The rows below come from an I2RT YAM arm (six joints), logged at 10 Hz.
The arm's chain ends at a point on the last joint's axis. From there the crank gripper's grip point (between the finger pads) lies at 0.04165 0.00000 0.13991 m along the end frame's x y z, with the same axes.
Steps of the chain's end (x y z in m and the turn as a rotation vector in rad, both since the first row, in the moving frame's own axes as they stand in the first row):
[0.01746 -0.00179 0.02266 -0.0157 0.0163 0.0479]
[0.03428 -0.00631 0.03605 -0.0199 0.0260 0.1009]
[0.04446 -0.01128 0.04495 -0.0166 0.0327 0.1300]
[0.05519 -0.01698 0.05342 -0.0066 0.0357 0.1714]
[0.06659 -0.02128 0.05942 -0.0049 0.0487 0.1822]
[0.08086 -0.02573 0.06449 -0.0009 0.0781 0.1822]
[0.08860 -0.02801 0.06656 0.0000 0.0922 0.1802]
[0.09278 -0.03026 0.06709 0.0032 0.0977 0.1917]
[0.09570 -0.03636 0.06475 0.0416 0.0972 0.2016]
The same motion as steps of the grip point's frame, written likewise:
[0.01963 0.00245 0.02193 -0.0157 0.0163 0.0479]
[0.03754 0.00084 0.03485 -0.0199 0.0260 0.1009]
[0.04850 -0.00328 0.04345 -0.0166 0.0327 0.1300]
[0.05944 -0.00854 0.05183 -0.0066 0.0357 0.1714]
[0.07256 -0.01244 0.05722 -0.0049 0.0487 0.1822]
[0.09089 -0.01708 0.06083 -0.0009 0.0781 0.1822]
[0.10056 -0.01940 0.06215 0.0000 0.0922 0.1802]
[0.10543 -0.02147 0.06240 0.0032 0.0977 0.1917]
[0.10873 -0.03236 0.06013 0.0416 0.0972 0.2016]

